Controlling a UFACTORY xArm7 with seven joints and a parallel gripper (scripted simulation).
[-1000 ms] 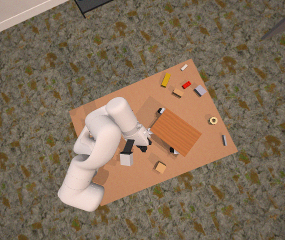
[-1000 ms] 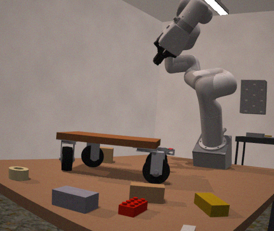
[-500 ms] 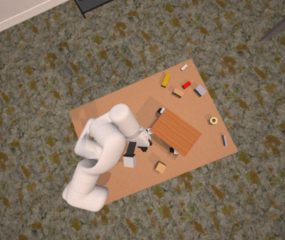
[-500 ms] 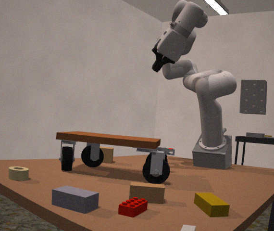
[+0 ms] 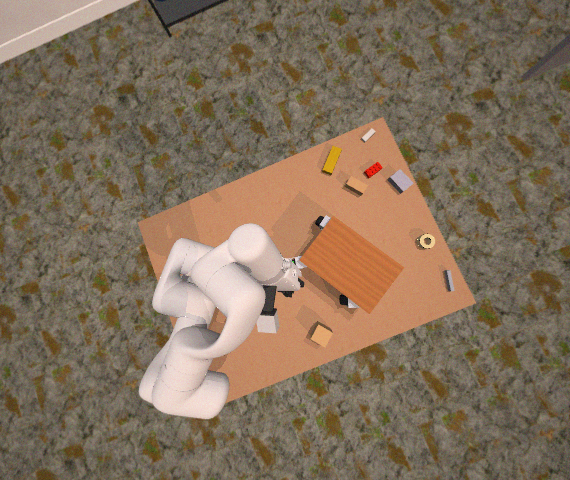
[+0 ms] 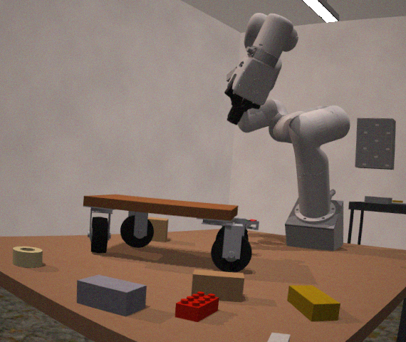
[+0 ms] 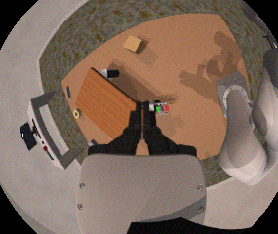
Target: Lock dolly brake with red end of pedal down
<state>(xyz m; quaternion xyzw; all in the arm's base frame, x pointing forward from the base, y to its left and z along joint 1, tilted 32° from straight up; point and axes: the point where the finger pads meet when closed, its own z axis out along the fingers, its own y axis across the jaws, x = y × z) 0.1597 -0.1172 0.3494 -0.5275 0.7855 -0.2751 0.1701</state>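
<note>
Now: hand 10 mm past the brake pedal, 70 mm to the right of it and 270 mm above it. From my hand the other things lie so: tan cube: 70 mm ahead, 210 mm to the right, 320 mm below; yellow block: 250 mm ahead, 460 mm to the left, 330 mm below; tan block: 320 mm ahead, 330 mm to the left, 330 mm below.
</note>
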